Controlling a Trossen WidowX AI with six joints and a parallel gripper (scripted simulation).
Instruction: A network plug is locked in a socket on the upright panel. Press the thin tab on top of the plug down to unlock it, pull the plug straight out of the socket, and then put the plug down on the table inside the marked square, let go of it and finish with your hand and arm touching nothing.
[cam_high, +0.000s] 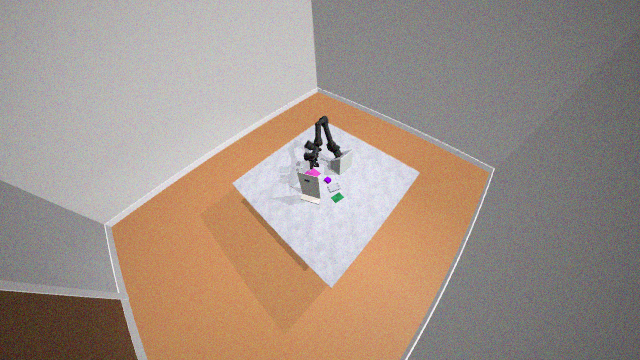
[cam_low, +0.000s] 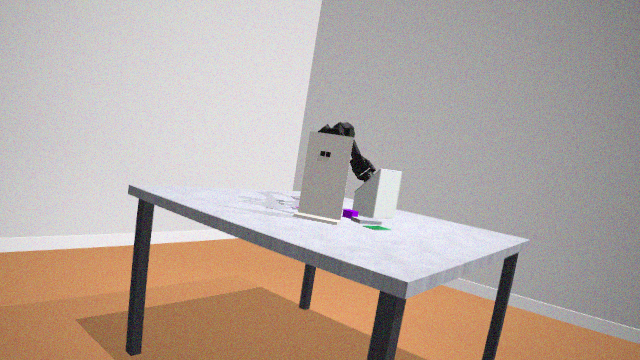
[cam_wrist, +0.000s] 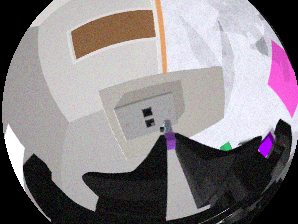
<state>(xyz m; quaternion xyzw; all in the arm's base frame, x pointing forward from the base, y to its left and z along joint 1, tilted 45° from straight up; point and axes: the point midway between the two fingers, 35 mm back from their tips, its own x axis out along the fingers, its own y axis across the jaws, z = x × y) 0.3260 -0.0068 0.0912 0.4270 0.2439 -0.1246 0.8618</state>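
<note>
My gripper tip is now 250 mm above the magenta patch, 110 mm past it and 100 mm to the left of it. From my gripper tip the other things lie so: grey panel 100 mm below, 100 mm ahead, 50 mm to the left; then purple plug 10 mm ahead.
</note>
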